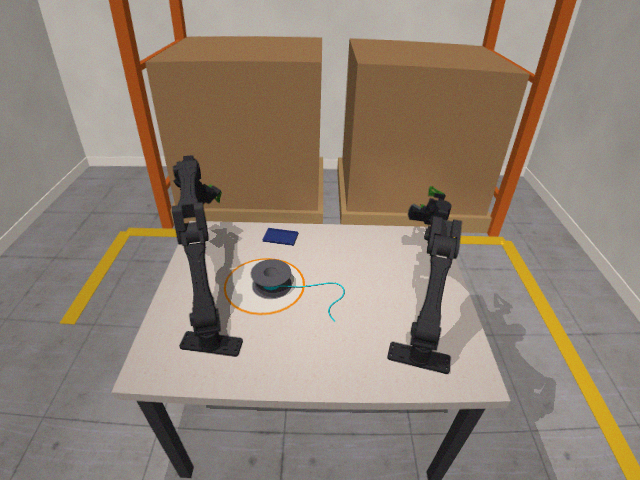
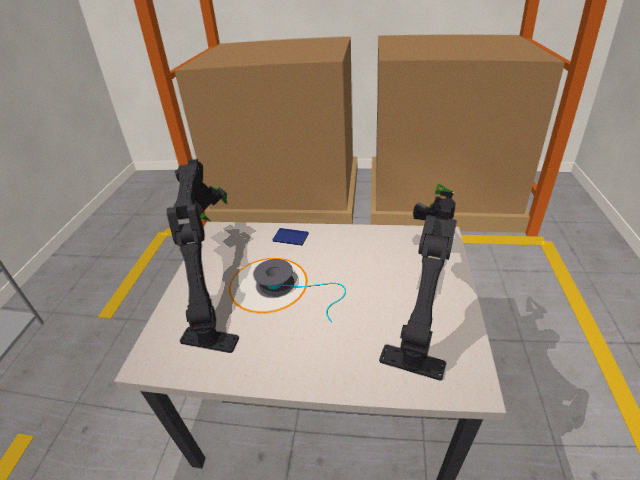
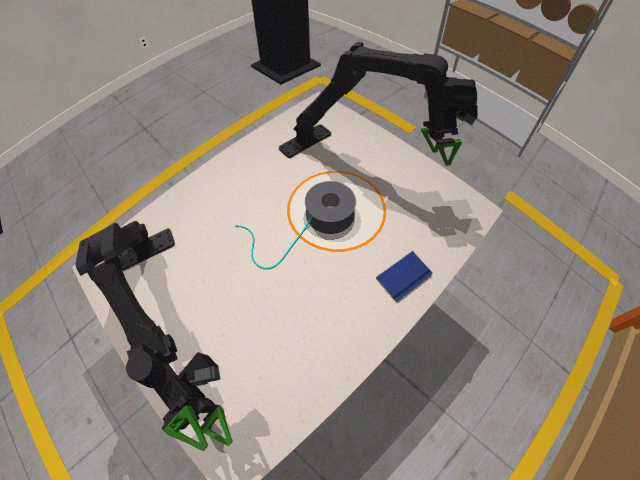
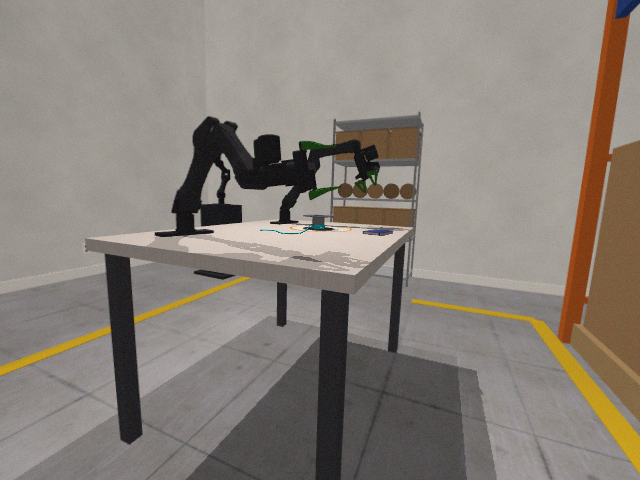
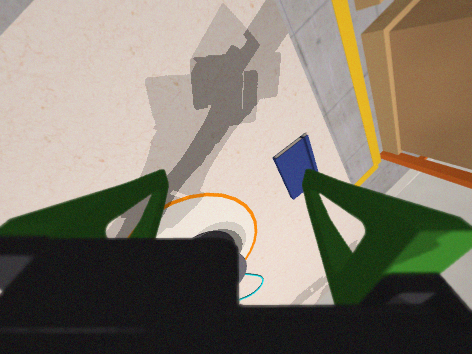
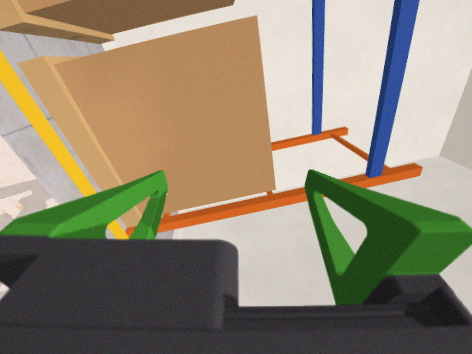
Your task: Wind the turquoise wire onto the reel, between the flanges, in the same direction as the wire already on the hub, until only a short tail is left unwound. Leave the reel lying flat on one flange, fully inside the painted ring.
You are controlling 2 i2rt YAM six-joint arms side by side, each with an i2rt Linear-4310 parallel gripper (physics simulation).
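Where they show: left gripper, between the fingertips: (image 1: 210,211) (image 2: 217,212) (image 3: 441,158) (image 4: 370,189) (image 5: 235,176); right gripper, between the fingertips: (image 1: 426,195) (image 2: 435,194) (image 3: 218,446) (image 4: 337,166) (image 6: 236,177); left arm's base, origin of its link: (image 1: 211,344) (image 2: 209,340) (image 3: 305,141) (image 4: 284,223); right arm's base, origin of its link: (image 1: 418,358) (image 2: 412,362) (image 3: 146,249) (image 4: 185,234).
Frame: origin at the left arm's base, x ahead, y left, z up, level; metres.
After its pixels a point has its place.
The dark grey reel (image 1: 271,271) @(z 0.044, x 0.334, y -0.135 m) (image 2: 272,273) @(z 0.033, x 0.330, y -0.126 m) (image 3: 330,219) @(z 0.065, x 0.358, y -0.183 m) lies flat on one flange inside the orange painted ring (image 1: 225,285) @(z 0.000, x 0.277, y 0.036 m) (image 2: 230,287) @(z 0.000, x 0.259, y 0.030 m) (image 3: 385,210) @(z 0.001, x 0.409, y 0.002 m) (image 5: 256,229) @(z 0.001, x 0.438, y -0.187 m). Turquoise wire shows low on its hub. The loose turquoise wire (image 1: 343,291) @(z 0.003, x 0.306, y -0.415 m) (image 2: 344,291) @(z 0.003, x 0.309, y -0.418 m) (image 3: 253,248) @(z 0.004, x 0.259, y -0.398 m) leaves the reel, crosses the ring and curves over the table, its free end lying on the table. My left gripper (image 3: 440,155) @(z 0.207, x 0.469, y 0.132 m) (image 5: 235,176) @(z 0.207, x 0.469, y 0.132 m) is open and empty, high above the table's far edge, away from the reel. My right gripper (image 3: 218,445) @(z 0.225, x 0.689, y -0.727 m) (image 6: 236,177) @(z 0.225, x 0.689, y -0.727 m) is open and empty, raised at the table's other far corner.
A blue flat box (image 1: 280,236) @(z 0.012, x 0.600, y -0.117 m) (image 2: 290,236) @(z 0.012, x 0.601, y -0.118 m) (image 3: 404,275) @(z 0.012, x 0.608, y -0.120 m) (image 5: 295,167) @(z 0.012, x 0.600, y -0.099 m) lies near the table's far edge, beyond the ring. Both arm bases stand on the table (image 1: 310,372) @(z 0.000, x -0.060, y -0.338 m). Large cardboard boxes (image 1: 242,129) (image 2: 465,129) stand behind the table in an orange rack.
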